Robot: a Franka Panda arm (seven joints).
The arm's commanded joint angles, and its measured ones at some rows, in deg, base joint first. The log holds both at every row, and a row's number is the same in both.
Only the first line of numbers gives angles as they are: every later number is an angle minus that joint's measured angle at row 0.
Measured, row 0:
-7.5 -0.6 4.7 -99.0 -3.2 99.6 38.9
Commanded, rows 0 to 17:
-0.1 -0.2 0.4 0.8 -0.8 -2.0 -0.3
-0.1 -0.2 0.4 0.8 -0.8 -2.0 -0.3
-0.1 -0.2 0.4 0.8 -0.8 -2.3 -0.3
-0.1 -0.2 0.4 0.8 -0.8 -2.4 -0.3
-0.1 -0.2 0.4 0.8 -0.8 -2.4 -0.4
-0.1 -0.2 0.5 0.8 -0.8 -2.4 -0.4
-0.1 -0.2 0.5 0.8 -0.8 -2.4 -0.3
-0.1 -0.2 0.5 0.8 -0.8 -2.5 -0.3
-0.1 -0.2 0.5 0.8 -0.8 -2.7 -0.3
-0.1 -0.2 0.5 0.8 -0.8 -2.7 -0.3
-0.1 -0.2 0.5 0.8 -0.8 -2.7 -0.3
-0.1 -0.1 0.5 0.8 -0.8 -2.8 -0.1
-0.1 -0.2 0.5 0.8 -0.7 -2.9 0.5
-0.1 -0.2 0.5 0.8 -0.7 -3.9 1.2
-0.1 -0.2 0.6 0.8 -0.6 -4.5 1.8
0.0 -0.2 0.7 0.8 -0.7 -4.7 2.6
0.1 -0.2 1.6 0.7 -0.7 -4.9 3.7
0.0 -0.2 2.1 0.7 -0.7 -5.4 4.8
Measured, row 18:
0.0 0.0 0.3 0.0 0.0 -2.9 1.4
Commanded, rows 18 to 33:
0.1 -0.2 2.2 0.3 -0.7 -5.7 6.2
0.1 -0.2 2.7 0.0 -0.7 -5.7 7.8
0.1 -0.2 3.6 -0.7 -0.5 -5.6 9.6
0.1 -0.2 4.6 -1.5 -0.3 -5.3 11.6
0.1 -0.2 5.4 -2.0 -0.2 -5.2 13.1
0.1 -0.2 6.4 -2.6 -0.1 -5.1 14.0
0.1 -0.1 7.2 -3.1 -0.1 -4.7 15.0
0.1 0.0 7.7 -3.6 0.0 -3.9 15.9
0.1 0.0 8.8 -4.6 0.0 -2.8 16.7
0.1 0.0 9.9 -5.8 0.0 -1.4 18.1
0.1 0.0 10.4 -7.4 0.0 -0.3 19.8
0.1 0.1 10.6 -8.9 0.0 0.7 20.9
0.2 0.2 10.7 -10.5 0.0 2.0 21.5
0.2 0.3 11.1 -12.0 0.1 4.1 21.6
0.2 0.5 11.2 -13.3 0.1 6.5 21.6
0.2 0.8 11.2 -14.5 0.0 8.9 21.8
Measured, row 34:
0.5 0.8 10.6 -10.3 0.0 2.7 20.5
